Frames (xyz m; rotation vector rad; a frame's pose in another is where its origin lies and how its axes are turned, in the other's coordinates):
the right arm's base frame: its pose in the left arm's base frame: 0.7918 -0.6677 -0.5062 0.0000 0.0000 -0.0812
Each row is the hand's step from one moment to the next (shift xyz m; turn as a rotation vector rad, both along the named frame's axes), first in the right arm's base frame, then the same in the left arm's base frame.
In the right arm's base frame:
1: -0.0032 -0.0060 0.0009 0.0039 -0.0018 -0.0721
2: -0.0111 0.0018 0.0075 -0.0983 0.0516 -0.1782
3: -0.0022 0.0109 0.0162 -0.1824 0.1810 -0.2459
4: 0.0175 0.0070 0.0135 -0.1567 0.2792 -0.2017
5: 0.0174 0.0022 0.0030 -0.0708 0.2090 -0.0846
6: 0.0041 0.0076 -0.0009 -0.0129 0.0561 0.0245
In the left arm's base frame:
1: -0.0037 -0.0057 0.0009 0.0037 -0.0021 -0.0721
2: -0.0109 0.0027 0.0075 -0.0938 0.0594 -0.1782
3: -0.0013 0.0110 0.0162 -0.1671 0.1952 -0.2459
4: 0.0180 0.0056 0.0135 -0.1335 0.2910 -0.2017
5: 0.0175 0.0008 0.0030 -0.0536 0.2141 -0.0846
6: 0.0047 0.0072 -0.0009 -0.0083 0.0570 0.0245

